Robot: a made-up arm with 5 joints.
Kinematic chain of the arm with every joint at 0, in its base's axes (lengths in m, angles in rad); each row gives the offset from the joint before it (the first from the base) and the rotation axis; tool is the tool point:
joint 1: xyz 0 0 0.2 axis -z
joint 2: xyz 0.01 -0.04 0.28 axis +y
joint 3: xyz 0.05 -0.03 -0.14 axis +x
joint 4: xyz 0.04 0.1 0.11 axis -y
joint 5: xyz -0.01 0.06 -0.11 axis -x
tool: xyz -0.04 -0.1 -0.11
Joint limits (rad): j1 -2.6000..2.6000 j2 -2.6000..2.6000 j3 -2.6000..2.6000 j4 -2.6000..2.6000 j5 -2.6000..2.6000
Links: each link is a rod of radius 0.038 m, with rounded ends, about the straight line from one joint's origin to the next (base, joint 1, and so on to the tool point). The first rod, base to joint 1, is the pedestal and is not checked.
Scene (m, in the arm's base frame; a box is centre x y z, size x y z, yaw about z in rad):
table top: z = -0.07
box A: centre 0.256 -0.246 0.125 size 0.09 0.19 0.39 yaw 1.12
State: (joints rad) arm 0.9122 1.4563 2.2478 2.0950 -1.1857
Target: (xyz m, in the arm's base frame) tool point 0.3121 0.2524 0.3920
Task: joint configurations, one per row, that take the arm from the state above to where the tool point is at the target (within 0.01 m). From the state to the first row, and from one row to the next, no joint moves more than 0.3 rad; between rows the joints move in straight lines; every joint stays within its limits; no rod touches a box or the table.
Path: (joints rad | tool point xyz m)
1: 0.6378 1.5096 2.1044 1.8569 -1.2862 | -0.1562 -0.2598 0.1492
2: 0.3634 1.5628 1.9609 1.6188 -1.3866 | -0.0104 -0.2429 0.1599
3: 0.0890 1.6161 1.8175 1.3806 -1.4871 | 0.0911 -0.1615 0.1799
4: -0.1854 1.6693 1.6741 1.1425 -1.5876 | 0.1285 -0.0534 0.2097
5: -0.4597 1.7226 1.5306 0.9044 -1.6881 | 0.1064 0.0437 0.2480
6: -0.6488 1.4248 1.5374 1.1510 -1.5774 | 0.1647 0.0747 0.2409
7: -0.8378 1.1271 1.5442 1.3976 -1.4666 | 0.2285 0.1256 0.2613
8: -1.0269 0.8293 1.5509 1.6442 -1.3559 | 0.2812 0.1903 0.3136
9: -1.2159 0.5316 1.5577 1.8908 -1.2452 | 0.3121 0.2524 0.3920

